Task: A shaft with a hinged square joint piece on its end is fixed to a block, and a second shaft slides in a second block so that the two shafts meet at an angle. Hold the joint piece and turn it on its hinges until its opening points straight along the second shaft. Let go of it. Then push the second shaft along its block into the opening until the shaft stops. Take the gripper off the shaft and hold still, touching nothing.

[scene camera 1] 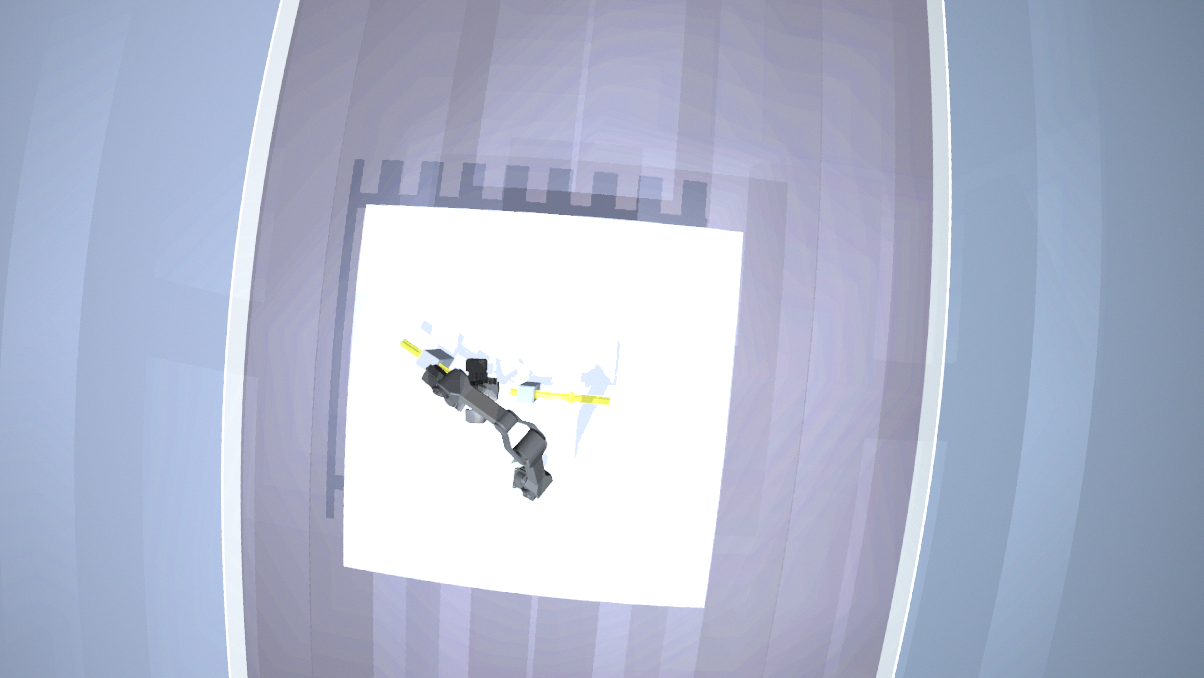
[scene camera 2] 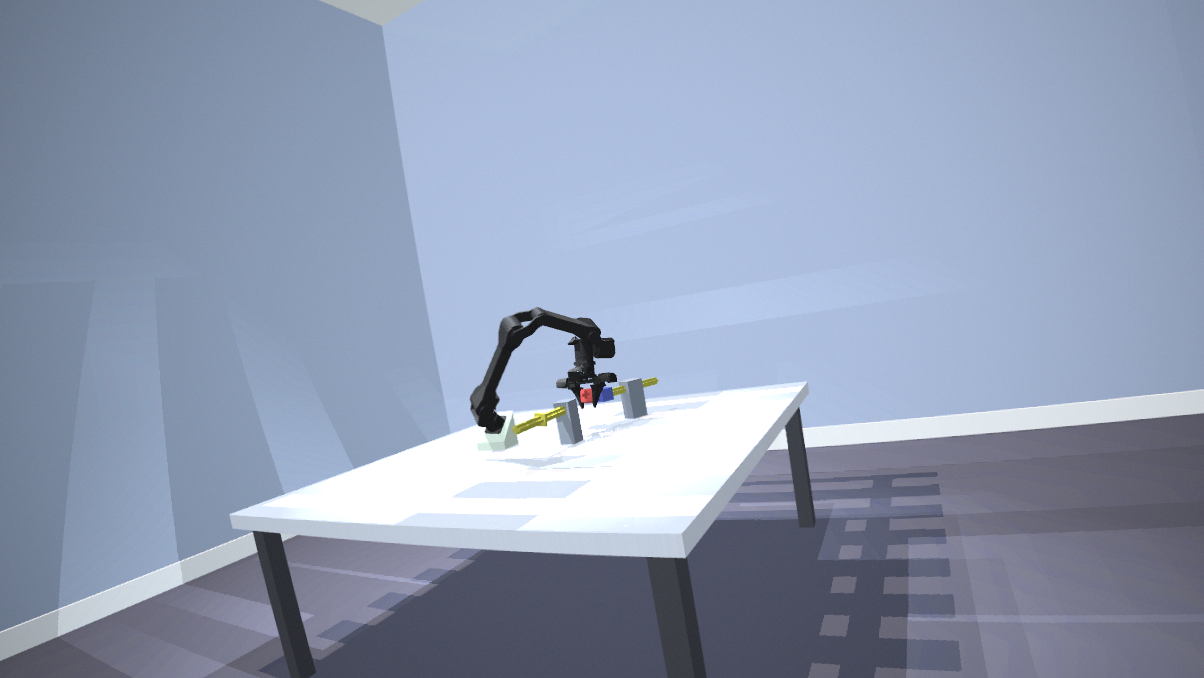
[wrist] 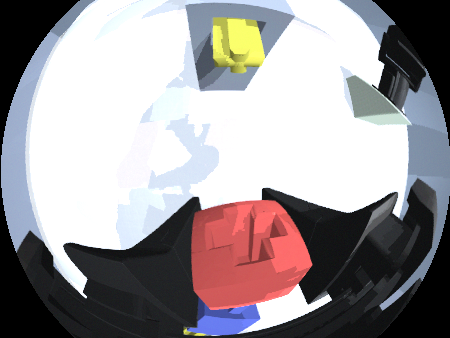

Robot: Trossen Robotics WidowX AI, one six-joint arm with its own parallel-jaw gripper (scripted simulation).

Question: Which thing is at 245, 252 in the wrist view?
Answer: A red square joint piece.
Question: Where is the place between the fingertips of my gripper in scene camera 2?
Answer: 588, 408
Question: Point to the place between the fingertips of my gripper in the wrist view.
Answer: At 231, 198
